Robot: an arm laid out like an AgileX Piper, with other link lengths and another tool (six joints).
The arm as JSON. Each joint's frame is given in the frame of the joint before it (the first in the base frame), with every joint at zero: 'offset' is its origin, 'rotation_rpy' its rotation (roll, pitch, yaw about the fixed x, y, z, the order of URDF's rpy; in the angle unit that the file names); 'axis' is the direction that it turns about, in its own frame. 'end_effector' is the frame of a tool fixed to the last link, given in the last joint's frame.
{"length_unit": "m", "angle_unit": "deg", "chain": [
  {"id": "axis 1", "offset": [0.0, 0.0, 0.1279], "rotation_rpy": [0.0, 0.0, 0.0], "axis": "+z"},
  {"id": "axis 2", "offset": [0.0, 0.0, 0.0], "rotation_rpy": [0.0, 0.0, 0.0], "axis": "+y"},
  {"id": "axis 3", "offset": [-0.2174, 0.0, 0.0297], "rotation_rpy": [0.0, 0.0, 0.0], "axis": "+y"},
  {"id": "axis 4", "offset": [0.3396, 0.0, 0.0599], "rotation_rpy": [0.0, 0.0, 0.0], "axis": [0.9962, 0.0, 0.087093]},
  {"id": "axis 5", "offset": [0.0, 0.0, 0.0], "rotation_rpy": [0.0, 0.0, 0.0], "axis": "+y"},
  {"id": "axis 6", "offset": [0.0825, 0.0, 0.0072], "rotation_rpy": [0.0, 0.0, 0.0], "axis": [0.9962, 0.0, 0.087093]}
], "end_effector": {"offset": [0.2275, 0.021, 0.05], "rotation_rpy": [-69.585, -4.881, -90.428]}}
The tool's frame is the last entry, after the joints.
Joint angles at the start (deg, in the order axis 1, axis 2, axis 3, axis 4, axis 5, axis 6):
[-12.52, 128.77, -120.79, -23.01, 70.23, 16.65]
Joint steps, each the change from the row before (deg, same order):
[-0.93, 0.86, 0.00, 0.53, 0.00, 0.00]
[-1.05, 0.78, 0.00, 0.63, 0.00, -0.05]
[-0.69, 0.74, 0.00, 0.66, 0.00, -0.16]
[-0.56, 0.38, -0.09, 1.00, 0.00, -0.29]
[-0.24, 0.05, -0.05, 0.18, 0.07, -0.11]
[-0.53, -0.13, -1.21, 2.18, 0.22, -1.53]
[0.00, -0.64, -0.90, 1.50, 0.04, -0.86]
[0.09, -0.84, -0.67, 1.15, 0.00, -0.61]
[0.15, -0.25, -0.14, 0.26, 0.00, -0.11]
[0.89, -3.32, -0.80, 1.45, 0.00, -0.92]
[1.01, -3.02, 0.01, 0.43, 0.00, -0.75]
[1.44, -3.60, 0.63, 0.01, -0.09, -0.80]
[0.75, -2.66, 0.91, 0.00, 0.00, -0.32]
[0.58, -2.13, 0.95, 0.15, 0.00, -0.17]
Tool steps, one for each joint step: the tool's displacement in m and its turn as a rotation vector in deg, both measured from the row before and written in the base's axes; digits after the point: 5 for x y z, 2 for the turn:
[-0.00503, -0.00677, -0.01034, 0.71, 0.72, -0.96]
[-0.00550, -0.00740, -0.00959, 0.79, 0.63, -1.05]
[-0.00399, -0.00344, -0.00918, 0.80, 0.61, -0.60]
[-0.00184, -0.00077, -0.00504, 0.99, 0.13, -0.39]
[-0.00110, -0.00151, -0.00057, 0.17, 0.06, -0.18]
[0.00514, 0.00398, 0.00727, 1.52, -1.13, 0.61]
[0.00722, 0.00585, 0.01219, 0.85, -1.57, 0.69]
[0.00650, 0.00528, 0.01338, 0.54, -1.57, 0.61]
[0.00203, 0.00252, 0.00364, 0.11, -0.41, 0.25]
[0.01349, 0.01442, 0.04235, 0.02, -4.07, 1.75]
[0.00675, 0.01262, 0.03348, -0.61, -2.78, 1.71]
[0.00432, 0.01626, 0.03519, -1.03, -2.72, 2.15]
[-0.00073, 0.00900, 0.02171, -0.52, -1.61, 1.02]
[-0.00163, 0.00784, 0.01509, -0.18, -1.13, 0.75]

